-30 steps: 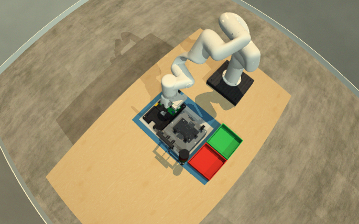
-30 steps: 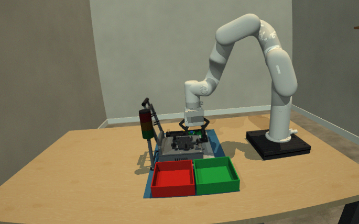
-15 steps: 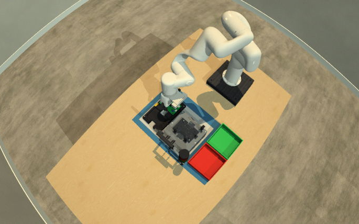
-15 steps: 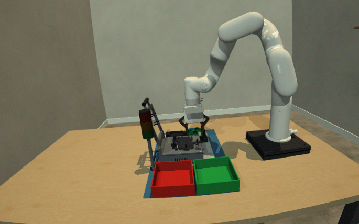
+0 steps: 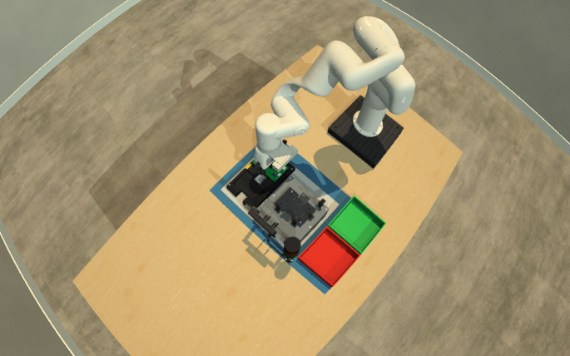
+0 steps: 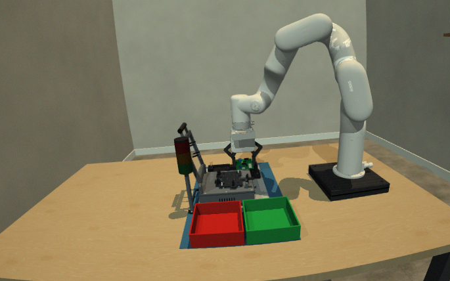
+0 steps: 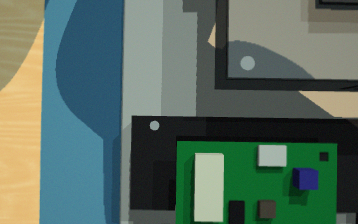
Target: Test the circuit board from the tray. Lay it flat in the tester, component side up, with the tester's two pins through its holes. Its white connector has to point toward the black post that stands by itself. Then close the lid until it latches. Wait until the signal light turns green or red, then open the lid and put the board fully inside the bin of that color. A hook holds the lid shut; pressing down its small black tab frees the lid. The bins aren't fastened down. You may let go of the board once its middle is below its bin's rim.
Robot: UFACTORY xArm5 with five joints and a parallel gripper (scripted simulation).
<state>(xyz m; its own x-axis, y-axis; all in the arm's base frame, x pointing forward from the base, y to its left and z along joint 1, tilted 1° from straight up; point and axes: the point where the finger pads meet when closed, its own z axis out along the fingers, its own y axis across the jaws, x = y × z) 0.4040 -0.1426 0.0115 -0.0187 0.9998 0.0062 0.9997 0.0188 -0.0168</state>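
My gripper is now 180 mm short of the tester lid, 170 mm to the right of it and 130 mm below it. Also, from my hand: green bin (50 mm behind, 370 mm to the left, 40 mm below); red bin (100 mm ahead, 370 mm to the left, 40 mm below); green circuit board (right at my hand).
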